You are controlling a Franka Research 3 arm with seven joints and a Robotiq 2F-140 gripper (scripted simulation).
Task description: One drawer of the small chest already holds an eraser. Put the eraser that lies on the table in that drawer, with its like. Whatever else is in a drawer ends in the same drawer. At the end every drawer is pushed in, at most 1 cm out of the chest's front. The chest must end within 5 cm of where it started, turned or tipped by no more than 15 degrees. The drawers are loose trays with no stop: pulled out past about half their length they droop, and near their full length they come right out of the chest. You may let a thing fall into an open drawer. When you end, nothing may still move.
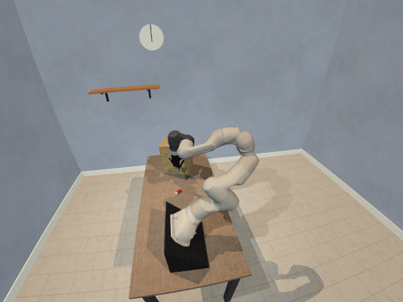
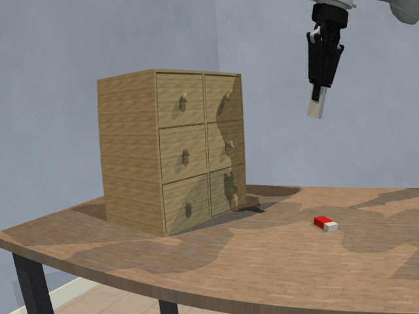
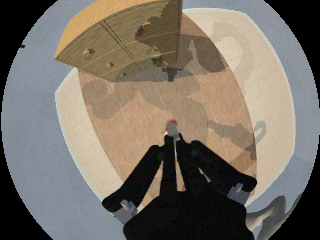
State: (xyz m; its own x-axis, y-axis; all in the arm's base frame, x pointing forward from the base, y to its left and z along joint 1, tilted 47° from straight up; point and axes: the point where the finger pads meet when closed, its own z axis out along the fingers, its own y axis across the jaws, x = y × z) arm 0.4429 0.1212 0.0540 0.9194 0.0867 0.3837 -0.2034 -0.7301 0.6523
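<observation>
Right now my hand is 290 mm short of the blue eraser, 80 mm to the right of it and 240 mm above it.
</observation>
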